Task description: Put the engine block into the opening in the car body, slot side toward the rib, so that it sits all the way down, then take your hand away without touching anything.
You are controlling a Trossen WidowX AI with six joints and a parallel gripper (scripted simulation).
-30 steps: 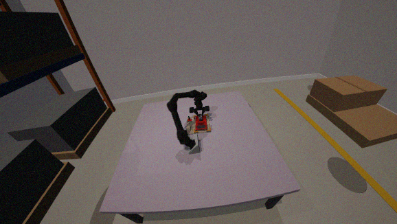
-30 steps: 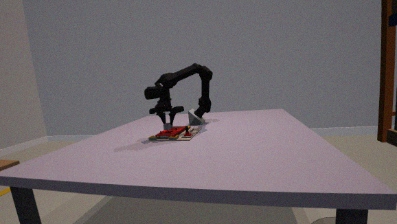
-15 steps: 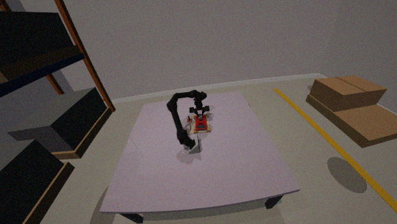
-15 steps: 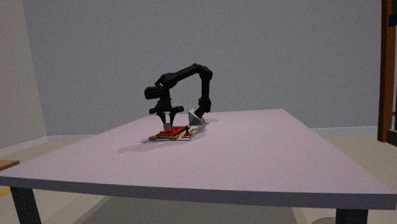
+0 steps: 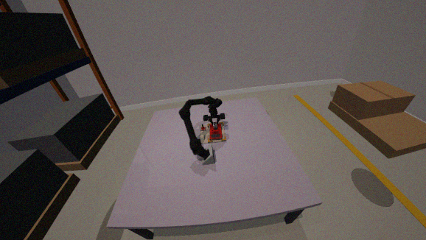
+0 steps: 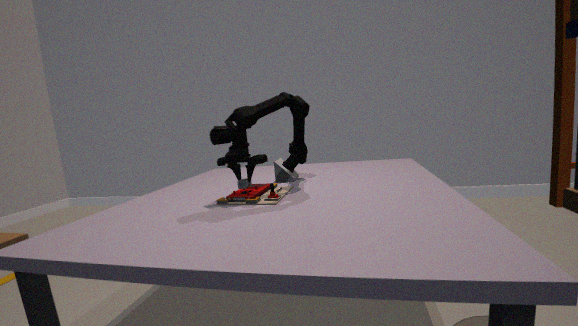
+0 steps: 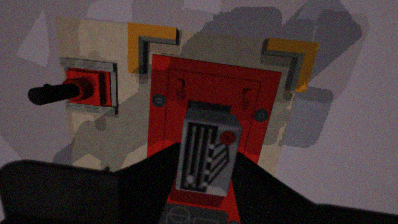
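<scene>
Now: gripper tip 10 mm above the grey engine block. The rest, counted from my gripper tip: beige base plate 50 mm below, 30 mm to the left, 30 mm behind.
</scene>
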